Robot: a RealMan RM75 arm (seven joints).
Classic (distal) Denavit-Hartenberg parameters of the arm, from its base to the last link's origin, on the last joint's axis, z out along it. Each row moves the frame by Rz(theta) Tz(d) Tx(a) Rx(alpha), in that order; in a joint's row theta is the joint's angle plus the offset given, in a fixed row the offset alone. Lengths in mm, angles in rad.
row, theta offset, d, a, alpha
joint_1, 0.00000, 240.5, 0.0, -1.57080
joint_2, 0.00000, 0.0, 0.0, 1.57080
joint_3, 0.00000, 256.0, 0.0, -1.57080
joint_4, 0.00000, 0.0, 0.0, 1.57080
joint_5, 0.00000, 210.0, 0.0, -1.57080
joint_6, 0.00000, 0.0, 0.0, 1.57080
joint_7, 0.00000, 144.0, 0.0, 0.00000
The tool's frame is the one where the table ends.
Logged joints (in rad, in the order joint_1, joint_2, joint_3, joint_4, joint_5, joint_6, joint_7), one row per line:
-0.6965 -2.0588 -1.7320 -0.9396 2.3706 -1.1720 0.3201
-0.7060 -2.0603 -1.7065 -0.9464 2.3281 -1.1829 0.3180
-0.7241 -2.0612 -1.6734 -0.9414 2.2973 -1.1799 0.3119
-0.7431 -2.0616 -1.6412 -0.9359 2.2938 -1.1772 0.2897
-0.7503 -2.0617 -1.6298 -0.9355 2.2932 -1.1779 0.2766
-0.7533 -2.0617 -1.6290 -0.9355 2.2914 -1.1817 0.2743
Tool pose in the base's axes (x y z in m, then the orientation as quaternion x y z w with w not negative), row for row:
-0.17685 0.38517 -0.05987 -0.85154 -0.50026 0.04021 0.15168
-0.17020 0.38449 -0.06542 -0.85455 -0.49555 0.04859 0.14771
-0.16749 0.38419 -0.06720 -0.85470 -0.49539 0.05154 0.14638
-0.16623 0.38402 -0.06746 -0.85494 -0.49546 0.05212 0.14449
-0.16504 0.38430 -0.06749 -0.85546 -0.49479 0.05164 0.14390
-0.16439 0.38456 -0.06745 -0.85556 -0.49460 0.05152 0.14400
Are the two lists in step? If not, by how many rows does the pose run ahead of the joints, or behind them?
The pose runs 2 rows ahead of the joints: the pose in row i belongs to the joints in row i + 2.
